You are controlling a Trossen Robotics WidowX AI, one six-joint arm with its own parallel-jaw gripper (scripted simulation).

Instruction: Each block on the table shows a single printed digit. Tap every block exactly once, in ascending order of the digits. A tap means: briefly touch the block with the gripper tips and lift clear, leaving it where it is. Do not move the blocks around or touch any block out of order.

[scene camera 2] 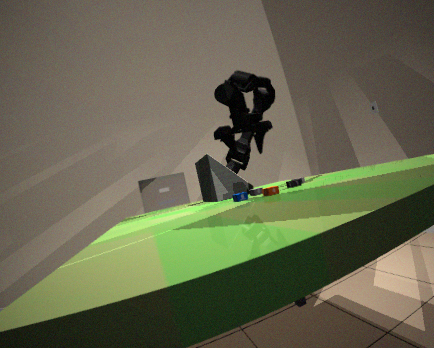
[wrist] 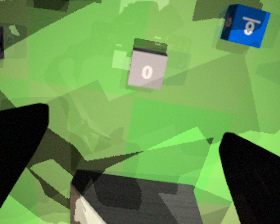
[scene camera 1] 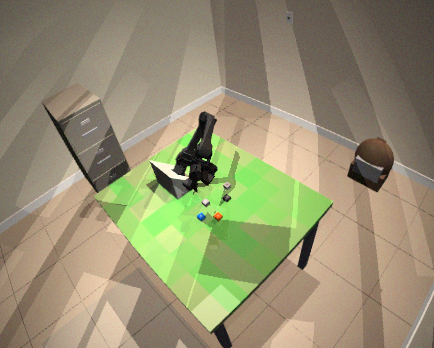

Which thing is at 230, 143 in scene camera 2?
My gripper.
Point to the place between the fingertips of my gripper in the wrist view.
137, 128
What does my gripper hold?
Nothing.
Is my gripper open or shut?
Open.
